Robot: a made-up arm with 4 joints.
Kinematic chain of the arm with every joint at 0, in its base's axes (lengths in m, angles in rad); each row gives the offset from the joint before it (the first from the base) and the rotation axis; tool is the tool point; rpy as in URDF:
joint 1: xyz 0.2 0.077 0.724 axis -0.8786 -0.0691 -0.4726
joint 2: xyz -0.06 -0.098 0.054 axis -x
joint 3: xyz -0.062 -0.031 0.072 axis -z
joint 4: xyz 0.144 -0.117 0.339 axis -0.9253 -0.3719 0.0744
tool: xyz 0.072 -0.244 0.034 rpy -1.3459 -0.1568 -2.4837
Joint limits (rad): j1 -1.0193..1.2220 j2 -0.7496..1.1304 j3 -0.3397..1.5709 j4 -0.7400..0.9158
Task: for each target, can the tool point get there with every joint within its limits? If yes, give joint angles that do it. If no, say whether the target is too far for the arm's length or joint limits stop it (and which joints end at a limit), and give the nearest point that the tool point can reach.
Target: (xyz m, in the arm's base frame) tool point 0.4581 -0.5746 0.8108
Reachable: yes | joints -0.5247 -0.2409 0.0038 -0.0294
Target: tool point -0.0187 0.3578 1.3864
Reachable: yes | joints 0.5577 0.6754 0.7772 0.2098
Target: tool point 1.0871 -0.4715 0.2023
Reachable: no: too far | nearest point 0.6807 -0.4045 0.4115 | short by 0.462 m
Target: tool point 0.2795 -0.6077 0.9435
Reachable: yes | joints -0.1919 -0.3191 0.2050 -0.0391
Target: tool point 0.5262 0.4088 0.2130
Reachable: no: joint limits stop it (at a limit: joint 1, joint 2, joint 3, joint 4) | nearest point 0.6043 0.5841 0.6992 | short by 0.523 m
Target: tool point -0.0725 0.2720 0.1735
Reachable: no: joint limits stop it (at a limit: joint 1, joint 2, joint 3, joint 4) | nearest point -0.0794 0.5837 0.7110 | short by 0.621 m
